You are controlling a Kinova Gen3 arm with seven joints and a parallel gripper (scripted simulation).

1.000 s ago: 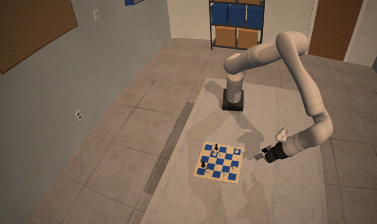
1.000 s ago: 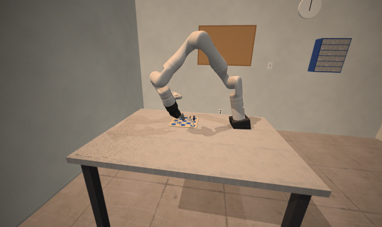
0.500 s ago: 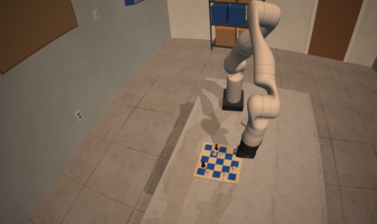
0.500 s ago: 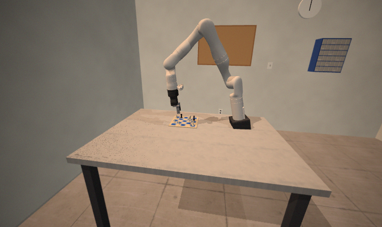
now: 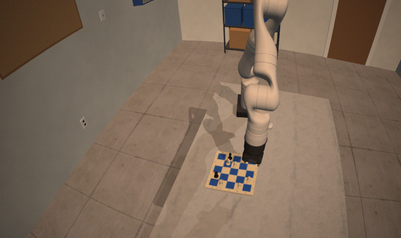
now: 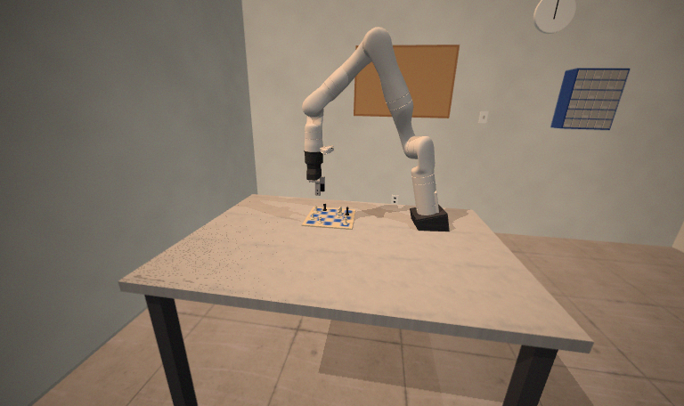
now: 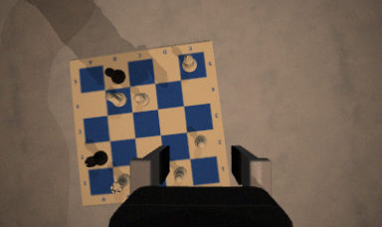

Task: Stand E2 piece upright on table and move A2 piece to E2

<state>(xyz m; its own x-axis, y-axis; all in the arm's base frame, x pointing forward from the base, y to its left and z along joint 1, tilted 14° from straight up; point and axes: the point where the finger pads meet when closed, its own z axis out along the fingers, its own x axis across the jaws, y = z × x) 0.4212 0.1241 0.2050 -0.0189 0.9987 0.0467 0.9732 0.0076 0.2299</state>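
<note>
My hand is 16 cm above the chessboard, 8 cm to the left of it and 2 cm past it.
</note>
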